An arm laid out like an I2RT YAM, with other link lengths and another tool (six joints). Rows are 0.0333 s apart.
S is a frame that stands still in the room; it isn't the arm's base.
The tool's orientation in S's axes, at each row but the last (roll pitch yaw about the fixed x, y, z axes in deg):
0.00, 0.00, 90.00
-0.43, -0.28, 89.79
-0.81, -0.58, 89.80
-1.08, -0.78, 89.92
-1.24, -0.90, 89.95
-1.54, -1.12, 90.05
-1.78, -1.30, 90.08
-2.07, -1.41, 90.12
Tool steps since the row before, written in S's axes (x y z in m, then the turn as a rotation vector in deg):
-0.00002, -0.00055, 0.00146, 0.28, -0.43, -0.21
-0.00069, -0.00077, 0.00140, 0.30, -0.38, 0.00
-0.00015, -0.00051, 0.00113, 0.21, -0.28, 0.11
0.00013, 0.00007, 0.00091, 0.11, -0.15, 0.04
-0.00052, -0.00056, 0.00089, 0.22, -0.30, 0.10
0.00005, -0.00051, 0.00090, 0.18, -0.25, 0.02
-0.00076, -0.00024, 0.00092, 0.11, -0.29, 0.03
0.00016, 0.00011, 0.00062, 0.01, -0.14, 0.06
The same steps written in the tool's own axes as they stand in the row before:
-0.00055, 0.00002, 0.00146, -0.43, -0.28, -0.21
-0.00077, 0.00068, 0.00141, -0.38, -0.30, 0.00
-0.00050, 0.00013, 0.00114, -0.28, -0.21, 0.11
0.00008, -0.00015, 0.00091, -0.15, -0.11, 0.04
-0.00055, 0.00050, 0.00091, -0.30, -0.22, 0.10
-0.00049, -0.00007, 0.00091, -0.25, -0.18, 0.02
-0.00022, 0.00073, 0.00095, -0.29, -0.11, 0.03
0.00012, -0.00018, 0.00061, -0.14, -0.01, 0.06

